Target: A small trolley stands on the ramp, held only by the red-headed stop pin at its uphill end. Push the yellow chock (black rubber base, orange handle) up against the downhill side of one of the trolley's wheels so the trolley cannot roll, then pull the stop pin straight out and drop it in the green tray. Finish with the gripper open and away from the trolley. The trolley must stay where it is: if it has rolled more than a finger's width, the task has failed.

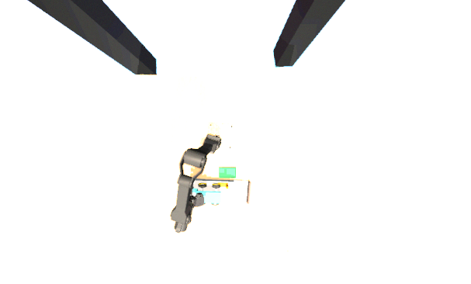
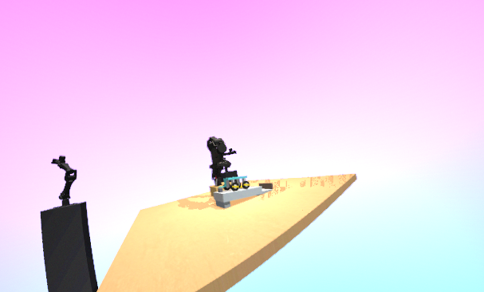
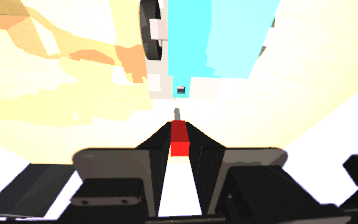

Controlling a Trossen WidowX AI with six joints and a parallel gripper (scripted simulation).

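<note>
My gripper tip is now 6 cm past the green tray, 24 cm to the right of it and 18 cm above it. Round my gripper tip: yellow chock (21 cm to the left, 9 cm below); red-headed stop pin (right at my gripper tip); cyan trolley (4 cm ahead, 11 cm to the left, 6 cm below).
</note>
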